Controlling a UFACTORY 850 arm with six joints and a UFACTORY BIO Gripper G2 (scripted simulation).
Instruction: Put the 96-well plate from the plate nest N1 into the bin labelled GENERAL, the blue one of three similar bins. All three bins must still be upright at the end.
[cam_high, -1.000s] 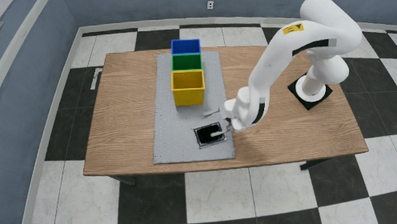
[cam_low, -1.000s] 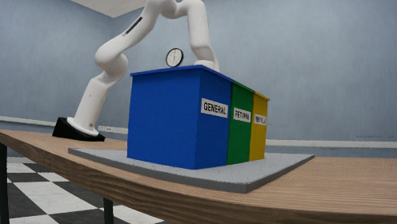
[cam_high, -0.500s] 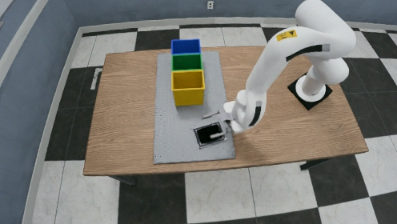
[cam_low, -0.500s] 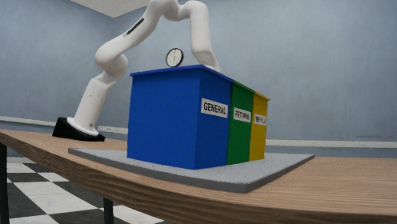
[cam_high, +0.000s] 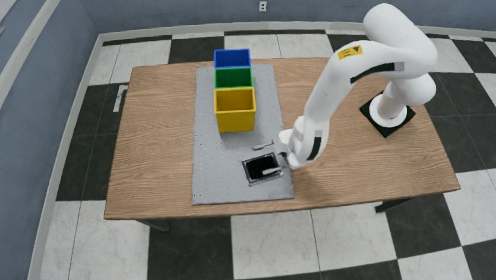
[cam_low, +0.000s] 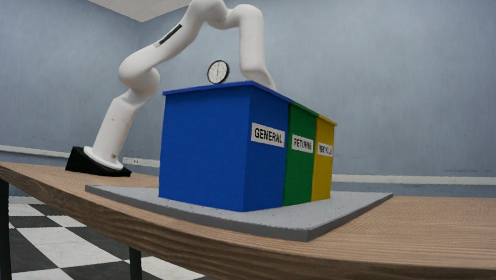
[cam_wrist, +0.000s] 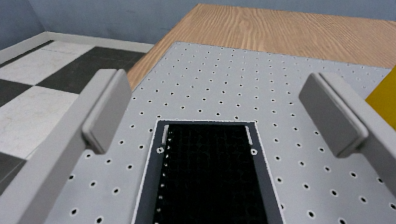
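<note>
My hand is 90 mm above the black 96-well plate. Round my hand: green bin (50 mm ahead, 400 mm to the right, 20 mm below); plate nest N1 (100 mm below); yellow bin (70 mm ahead, 270 mm to the right, 20 mm below).
</note>
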